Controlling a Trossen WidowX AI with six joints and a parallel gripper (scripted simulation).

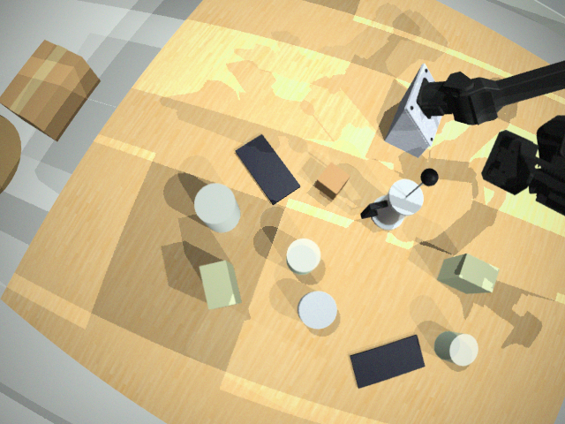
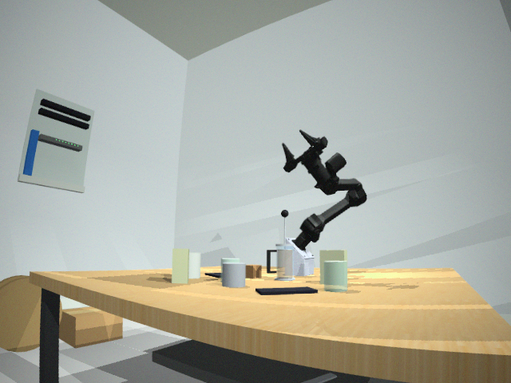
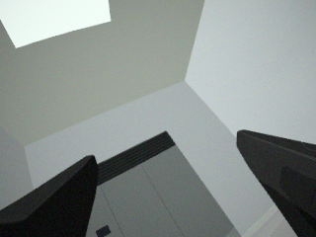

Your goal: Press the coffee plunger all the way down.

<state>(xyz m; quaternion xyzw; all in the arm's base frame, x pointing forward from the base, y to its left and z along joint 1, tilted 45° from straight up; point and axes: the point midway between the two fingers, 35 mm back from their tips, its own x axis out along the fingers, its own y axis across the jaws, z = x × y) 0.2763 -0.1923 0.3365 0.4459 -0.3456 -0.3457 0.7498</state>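
My gripper tip is 80 mm past the glass coffee press, 80 mm to the left of it and 390 mm above it. From my gripper tip the other things lie so: brown box (100 mm behind, 200 mm to the right, 490 mm below).
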